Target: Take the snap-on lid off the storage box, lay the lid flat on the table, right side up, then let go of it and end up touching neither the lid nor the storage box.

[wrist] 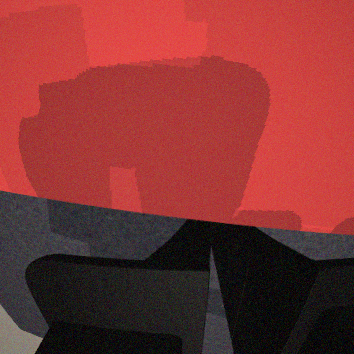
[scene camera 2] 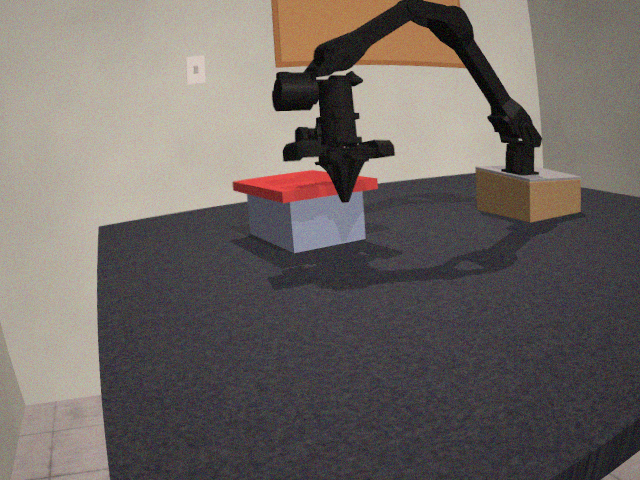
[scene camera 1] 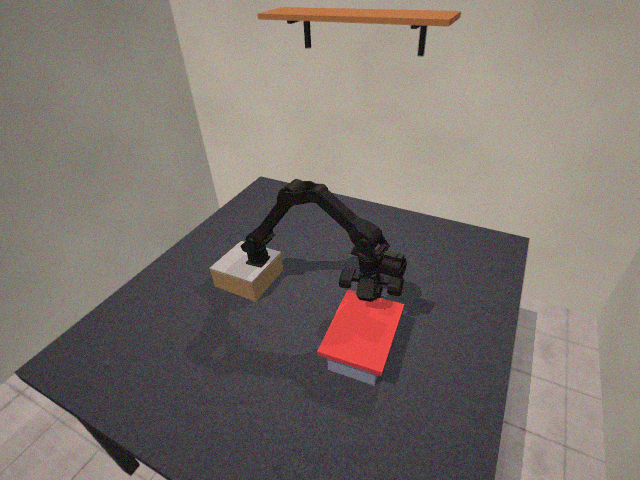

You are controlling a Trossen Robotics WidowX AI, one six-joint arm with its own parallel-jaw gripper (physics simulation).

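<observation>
The red lid [scene camera 1: 356, 335] [scene camera 2: 281, 181] [wrist: 305, 125] sits flat on top of the pale blue storage box [scene camera 1: 351, 369] [scene camera 2: 315, 224], with its rim overhanging the walls. The box stands upright on the table. My gripper [scene camera 2: 345, 199] [wrist: 208, 210] points down at one end of the box, shut and empty. In scene camera 2 its tips reach a little below the lid's rim, in front of the box wall. In the wrist view the lid's edge cuts across the tips and hides their ends. I cannot tell whether they touch the lid or box. Scene camera 1 hides the fingertips.
The arm's base stands on a wooden block with a pale top [scene camera 1: 235, 260] [scene camera 2: 555, 198], to one side of the box on the dark table [scene camera 1: 232, 408] [scene camera 2: 361, 361]. A wooden shelf [scene camera 1: 359, 16] is fixed high on the wall.
</observation>
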